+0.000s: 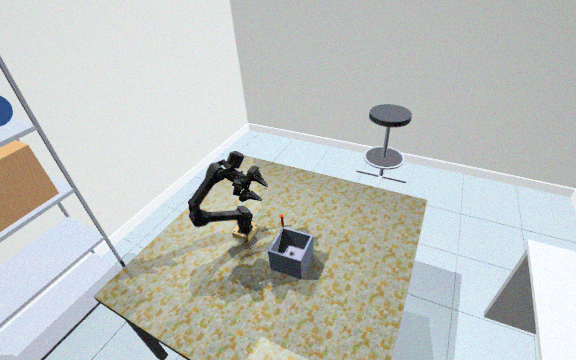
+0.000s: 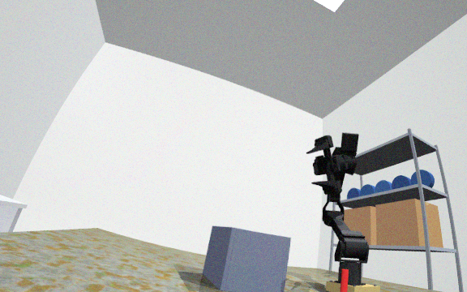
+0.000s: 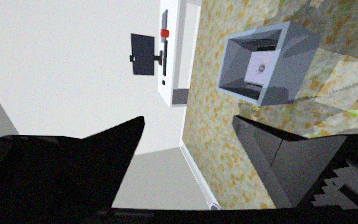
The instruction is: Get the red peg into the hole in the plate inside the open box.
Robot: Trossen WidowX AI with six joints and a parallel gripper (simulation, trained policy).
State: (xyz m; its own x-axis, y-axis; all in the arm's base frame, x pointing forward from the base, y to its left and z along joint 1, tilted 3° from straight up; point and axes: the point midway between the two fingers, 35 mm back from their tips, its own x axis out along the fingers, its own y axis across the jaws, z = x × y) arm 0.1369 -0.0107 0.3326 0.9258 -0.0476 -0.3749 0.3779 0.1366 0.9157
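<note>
Right now the red peg is 140 mm to the left of my gripper tip and 310 mm below it. Round my gripper tip: plate 140 mm ahead, 60 mm to the right, 300 mm below.
</note>
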